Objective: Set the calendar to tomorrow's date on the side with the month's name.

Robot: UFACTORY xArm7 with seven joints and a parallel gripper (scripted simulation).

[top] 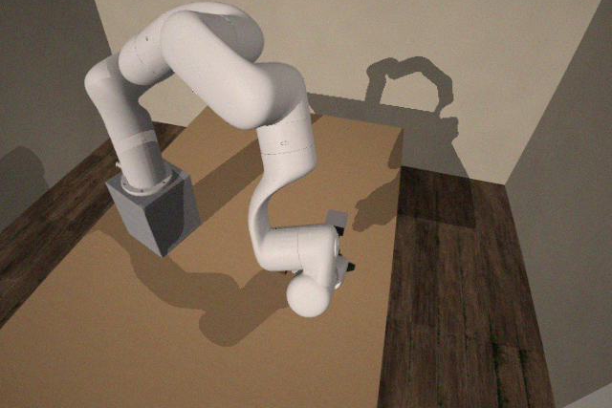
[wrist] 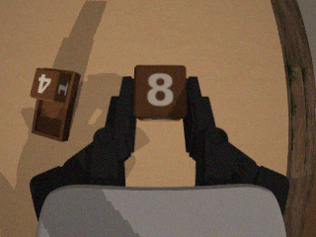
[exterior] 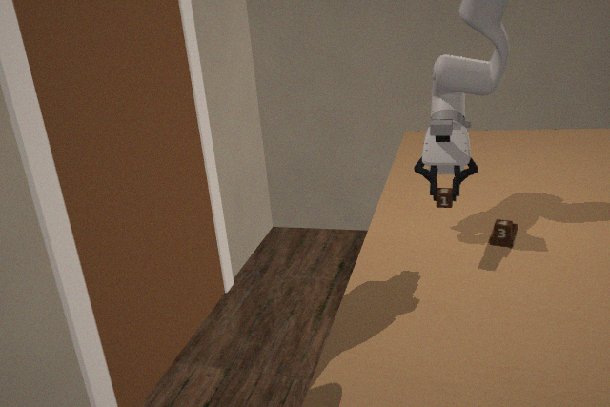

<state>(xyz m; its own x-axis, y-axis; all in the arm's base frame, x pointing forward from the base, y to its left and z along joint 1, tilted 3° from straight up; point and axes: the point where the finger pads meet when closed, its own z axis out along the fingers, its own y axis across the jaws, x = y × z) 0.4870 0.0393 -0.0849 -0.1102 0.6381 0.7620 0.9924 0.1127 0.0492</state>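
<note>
Right now my hand is 12 cm past the brown calendar tray and 9 cm above it. Also, from my hand: digit cube 1 cm to the left, 1 cm below.
</note>
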